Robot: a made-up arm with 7 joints. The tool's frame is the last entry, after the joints. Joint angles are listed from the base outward.
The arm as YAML. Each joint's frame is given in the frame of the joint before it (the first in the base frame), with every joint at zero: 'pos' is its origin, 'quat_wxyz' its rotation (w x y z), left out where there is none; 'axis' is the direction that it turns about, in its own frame. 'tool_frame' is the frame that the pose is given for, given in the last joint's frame.
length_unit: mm
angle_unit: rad
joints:
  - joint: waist
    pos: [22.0, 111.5, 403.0]
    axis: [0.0, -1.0, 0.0]
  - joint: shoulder
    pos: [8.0, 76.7, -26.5]
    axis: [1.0, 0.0, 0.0]
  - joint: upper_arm
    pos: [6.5, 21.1, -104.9]
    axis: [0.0, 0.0, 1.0]
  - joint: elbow
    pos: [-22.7, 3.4, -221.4]
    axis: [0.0, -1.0, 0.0]
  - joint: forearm
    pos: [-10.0, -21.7, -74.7]
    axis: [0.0, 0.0, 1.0]
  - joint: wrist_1
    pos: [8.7, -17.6, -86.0]
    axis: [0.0, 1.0, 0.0]
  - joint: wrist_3
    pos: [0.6, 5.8, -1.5]
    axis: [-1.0, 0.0, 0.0]
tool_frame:
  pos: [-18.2, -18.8, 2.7]
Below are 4 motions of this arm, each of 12 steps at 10 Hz.
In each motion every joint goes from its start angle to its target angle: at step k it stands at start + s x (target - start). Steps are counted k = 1, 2, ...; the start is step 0. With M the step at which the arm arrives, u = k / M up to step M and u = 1 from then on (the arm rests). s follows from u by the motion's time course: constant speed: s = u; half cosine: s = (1 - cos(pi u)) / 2; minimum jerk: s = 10 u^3 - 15 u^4 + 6 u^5.
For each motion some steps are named. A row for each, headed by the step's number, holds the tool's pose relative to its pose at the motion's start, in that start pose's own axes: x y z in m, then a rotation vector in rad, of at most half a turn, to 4 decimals.
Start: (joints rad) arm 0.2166 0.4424 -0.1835 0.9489 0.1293 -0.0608 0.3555
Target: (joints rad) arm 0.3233 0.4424 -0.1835 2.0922 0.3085 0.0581 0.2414
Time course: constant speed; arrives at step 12
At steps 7, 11, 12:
7: 0.1206 -0.0105 0.0033 -0.0347 -0.6447 -0.1100
11: 0.1725 -0.0268 0.0371 -0.0956 -1.0040 -0.1744
12: 0.1821 -0.0317 0.0481 -0.1157 -1.0921 -0.1918

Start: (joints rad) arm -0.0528 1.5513 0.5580 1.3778 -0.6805 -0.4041 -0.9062
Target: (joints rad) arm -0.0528 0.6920 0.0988 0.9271 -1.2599 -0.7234 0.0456
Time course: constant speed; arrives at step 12
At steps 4, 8, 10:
4: 0.0720 -0.0286 0.1282 -0.6242 0.0744 0.1619
8: 0.1830 -0.0318 0.2276 -1.2117 0.0147 0.4498
10: 0.2474 -0.0245 0.2620 -1.4738 -0.0860 0.6270

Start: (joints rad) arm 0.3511 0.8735 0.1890 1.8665 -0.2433 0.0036 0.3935
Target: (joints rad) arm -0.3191 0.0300 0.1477 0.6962 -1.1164 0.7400 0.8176
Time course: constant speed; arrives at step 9
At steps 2, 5, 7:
2: -0.0119 -0.0952 0.0420 -0.3052 0.4730 0.1925
5: 0.0375 -0.2276 0.1503 -0.9156 1.1169 0.4163
7: 0.1161 -0.2864 0.2366 -1.4014 1.4769 0.4903

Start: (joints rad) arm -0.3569 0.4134 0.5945 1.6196 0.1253 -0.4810 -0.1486
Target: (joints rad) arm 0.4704 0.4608 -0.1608 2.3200 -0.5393 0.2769 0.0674
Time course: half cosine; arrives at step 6
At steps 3, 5, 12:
3: 0.0643 -0.0967 -0.1044 -0.2828 -0.3410 -0.0653
5: 0.1455 -0.1301 -0.1614 -0.2661 -0.6762 -0.2056
12: 0.1577 -0.1315 -0.1671 -0.2438 -0.7252 -0.2228

